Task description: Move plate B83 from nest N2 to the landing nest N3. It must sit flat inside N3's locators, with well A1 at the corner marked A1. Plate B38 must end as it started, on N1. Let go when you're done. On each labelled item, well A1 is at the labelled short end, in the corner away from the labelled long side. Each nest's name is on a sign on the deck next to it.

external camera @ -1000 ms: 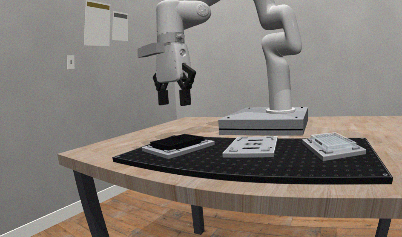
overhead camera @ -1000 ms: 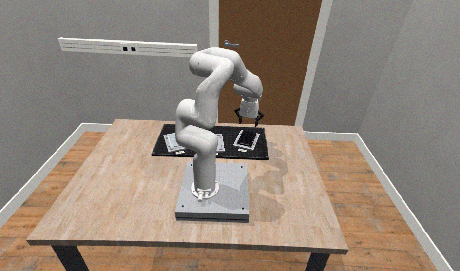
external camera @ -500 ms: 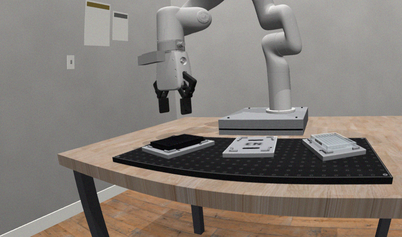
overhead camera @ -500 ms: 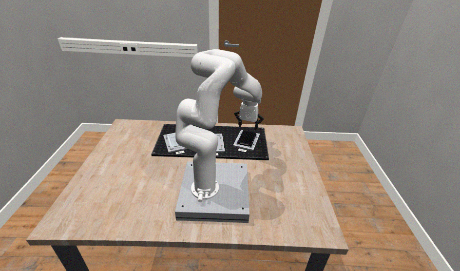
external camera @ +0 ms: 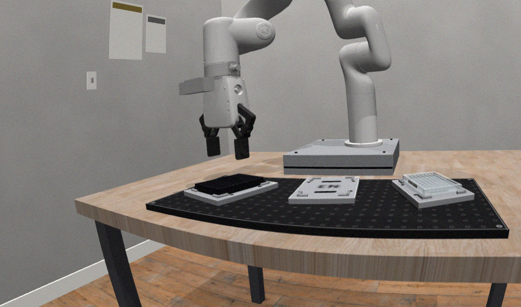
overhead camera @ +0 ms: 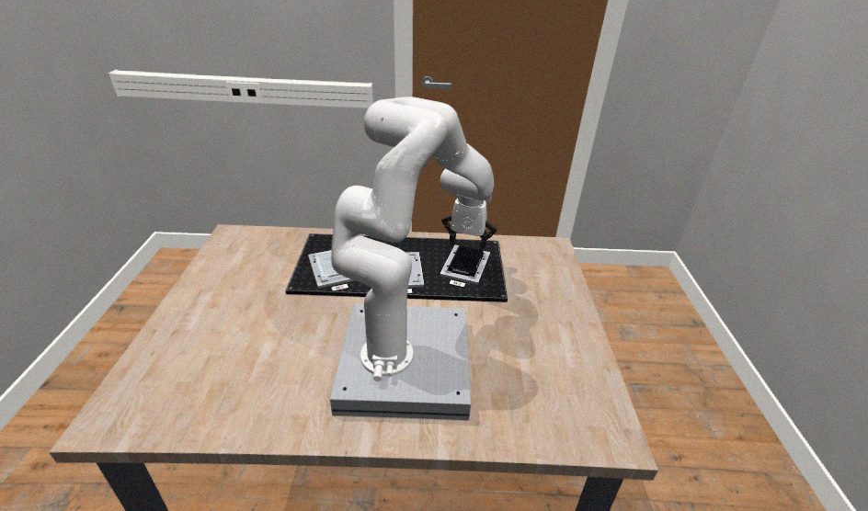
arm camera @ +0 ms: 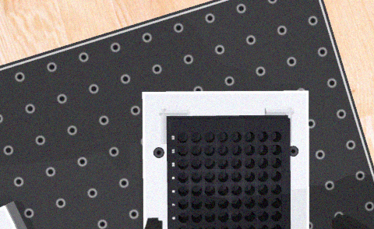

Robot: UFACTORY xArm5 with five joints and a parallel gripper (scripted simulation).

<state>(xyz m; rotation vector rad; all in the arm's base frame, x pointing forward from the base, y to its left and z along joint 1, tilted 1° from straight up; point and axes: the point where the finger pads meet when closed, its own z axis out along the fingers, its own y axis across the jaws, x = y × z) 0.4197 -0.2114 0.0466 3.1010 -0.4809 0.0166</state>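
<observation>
Right now the black well plate is 7 cm below my hand. The rest, counted from my hand: nest N2: 8 cm below; clear well plate: 42 cm to the left, 7 cm below, 4 cm behind; nest N3: 20 cm to the left, 8 cm below, 4 cm behind.
</observation>
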